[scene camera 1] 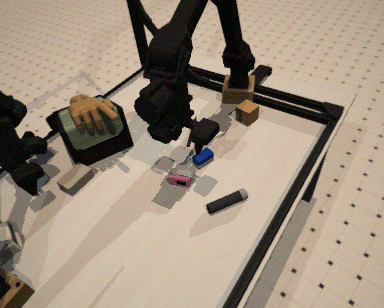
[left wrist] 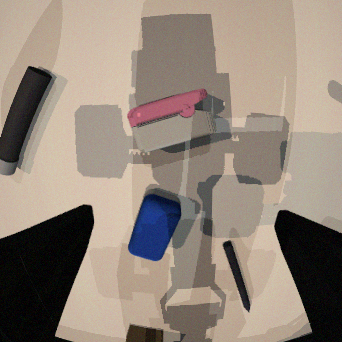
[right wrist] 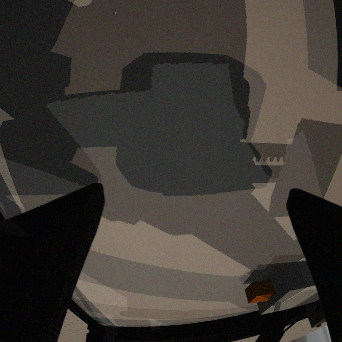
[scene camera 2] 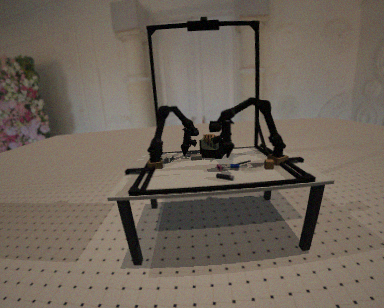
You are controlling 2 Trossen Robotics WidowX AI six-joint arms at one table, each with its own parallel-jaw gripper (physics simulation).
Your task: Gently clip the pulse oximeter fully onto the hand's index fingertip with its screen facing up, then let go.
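Frame: origin at the left arm's base, x back, y right, z up, level; metres.
Seen in the pictures: left gripper, between the fingertips: (scene camera 1: 183,147) (left wrist: 188,218) (scene camera 2: 226,155); right gripper, between the fingertips: (scene camera 1: 27,187) (right wrist: 200,196) (scene camera 2: 185,154); left arm's base, origin of its link: (scene camera 1: 238,82) (scene camera 2: 277,155); right arm's base, origin of its link: (scene camera 2: 155,160).
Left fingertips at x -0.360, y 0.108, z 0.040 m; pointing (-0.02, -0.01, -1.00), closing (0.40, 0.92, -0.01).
Observation:
Pixels of each thing's middle, then the offset from my left fingertips to it.
- pulse oximeter, middle of its body: (left wrist: 171,118) (scene camera 1: 180,178) (scene camera 2: 220,167) dy +0.006, dx -0.039, dz -0.074 m
- blue block, middle of its body: (left wrist: 153,225) (scene camera 1: 203,157) dy -0.040, dx +0.039, dz -0.074 m
- black pen, middle of its body: (left wrist: 240,284) dy +0.015, dx +0.162, dz -0.086 m
- dark cylinder, middle of its body: (left wrist: 17,122) (scene camera 1: 227,201) dy -0.121, dx -0.093, dz -0.077 m
- wooden cube, middle of its body: (scene camera 1: 247,112) (scene camera 2: 269,164) dy -0.145, dx +0.236, dz -0.065 m
- grey block, middle of its body: (scene camera 1: 76,178) dy +0.289, dx -0.075, dz -0.075 m
The pulse oximeter (scene camera 1: 179,180) (scene camera 2: 219,167) (left wrist: 172,125) rests on the table, apart from the hand. Its pink face with a dark screen is turned sideways, toward the near side in scene camera 1; its grey half is behind. The tan hand (scene camera 1: 90,110) (scene camera 2: 209,139) lies on a green-topped black stand, fingers spread. My left gripper (scene camera 1: 184,145) (left wrist: 188,218) is open and empty, pointing down above the table near the oximeter, which shows beyond its fingertips in the left wrist view. My right gripper (scene camera 2: 185,150) (right wrist: 200,196) is open and empty, left of the hand stand in scene camera 1.
A blue block (scene camera 1: 203,157) (left wrist: 155,227) lies close to the oximeter. A black pen (left wrist: 237,275) lies near the left fingers. A dark cylinder (scene camera 1: 226,201) (left wrist: 24,117), a wooden cube (scene camera 1: 247,112) and a grey block (scene camera 1: 76,179) are also on the table.

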